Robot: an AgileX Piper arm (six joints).
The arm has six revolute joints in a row. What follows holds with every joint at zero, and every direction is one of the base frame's. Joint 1 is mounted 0.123 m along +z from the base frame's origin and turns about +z. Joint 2 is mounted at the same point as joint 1 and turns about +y. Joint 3 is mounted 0.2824 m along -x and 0.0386 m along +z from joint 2 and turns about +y. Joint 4 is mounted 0.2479 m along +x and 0.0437 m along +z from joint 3 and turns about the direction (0.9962, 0, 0.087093). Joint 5 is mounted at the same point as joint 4 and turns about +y. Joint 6 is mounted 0.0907 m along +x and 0.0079 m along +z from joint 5 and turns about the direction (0.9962, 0, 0.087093). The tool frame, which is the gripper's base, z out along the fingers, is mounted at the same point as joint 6; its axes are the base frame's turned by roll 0, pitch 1.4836 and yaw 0 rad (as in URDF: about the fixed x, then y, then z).
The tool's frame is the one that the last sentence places.
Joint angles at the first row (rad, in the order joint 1, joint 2, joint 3, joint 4, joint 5, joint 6):
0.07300, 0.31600, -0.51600, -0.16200, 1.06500, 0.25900
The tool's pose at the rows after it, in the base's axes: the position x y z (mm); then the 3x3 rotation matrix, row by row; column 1 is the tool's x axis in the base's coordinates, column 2 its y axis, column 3 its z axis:
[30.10 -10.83 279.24], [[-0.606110 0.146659 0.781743], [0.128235 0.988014 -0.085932], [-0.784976 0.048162 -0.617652]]
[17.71 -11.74 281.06], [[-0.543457 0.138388 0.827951], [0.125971 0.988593 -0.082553], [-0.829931 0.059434 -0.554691]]
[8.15 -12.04 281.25], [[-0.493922 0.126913 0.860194], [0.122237 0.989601 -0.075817], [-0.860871 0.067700 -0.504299]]
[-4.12 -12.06 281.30], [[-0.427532 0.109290 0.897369], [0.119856 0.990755 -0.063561], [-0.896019 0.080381 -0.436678]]
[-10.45 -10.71 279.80], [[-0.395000 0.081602 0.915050], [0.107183 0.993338 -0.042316], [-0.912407 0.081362 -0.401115]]
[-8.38 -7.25 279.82], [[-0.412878 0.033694 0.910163], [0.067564 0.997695 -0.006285], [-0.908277 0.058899 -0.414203]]
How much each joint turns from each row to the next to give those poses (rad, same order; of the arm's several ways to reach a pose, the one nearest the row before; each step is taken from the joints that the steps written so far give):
0.00001, -0.09098, 0.00500, -0.00301, -0.01202, -0.00199
0.00006, -0.07901, -0.00001, -0.00006, 0.00003, -0.00693
-0.00002, -0.06200, 0.00200, 0.00502, -0.00100, -0.01003
-0.00011, -0.07802, 0.00001, 0.01111, -0.00101, -0.01311
0.00005, -0.04400, 0.00402, 0.02295, -0.00202, -0.02695
0.00005, 0.01302, -0.00002, 0.04195, -0.00199, -0.05995

